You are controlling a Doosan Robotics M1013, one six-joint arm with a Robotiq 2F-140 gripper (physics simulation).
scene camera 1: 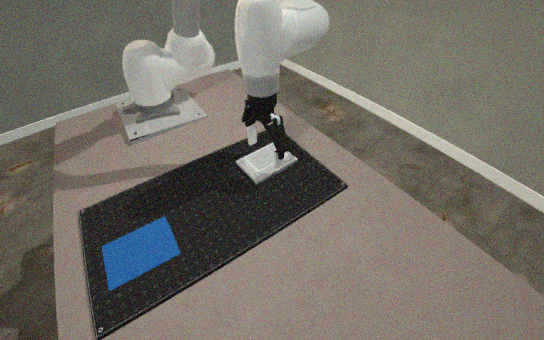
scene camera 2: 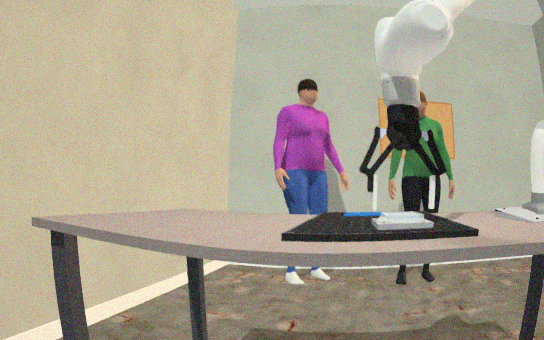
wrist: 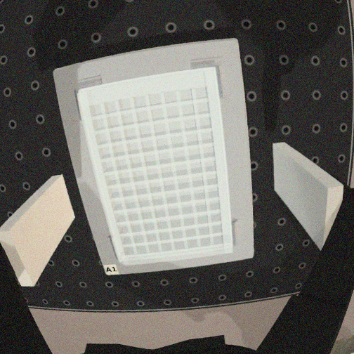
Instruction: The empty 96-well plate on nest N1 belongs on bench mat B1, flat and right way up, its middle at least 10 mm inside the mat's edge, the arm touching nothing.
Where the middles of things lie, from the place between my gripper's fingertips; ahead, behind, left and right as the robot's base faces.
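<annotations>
Counted from my hand: blue bench mat B1 (scene camera 1: 134, 254), 410 mm to the right, 140 mm ahead, 30 mm below; white 96-well plate (wrist: 156, 144), 10 mm below; grey nest N1 (wrist: 175, 57), 30 mm below.
</annotations>
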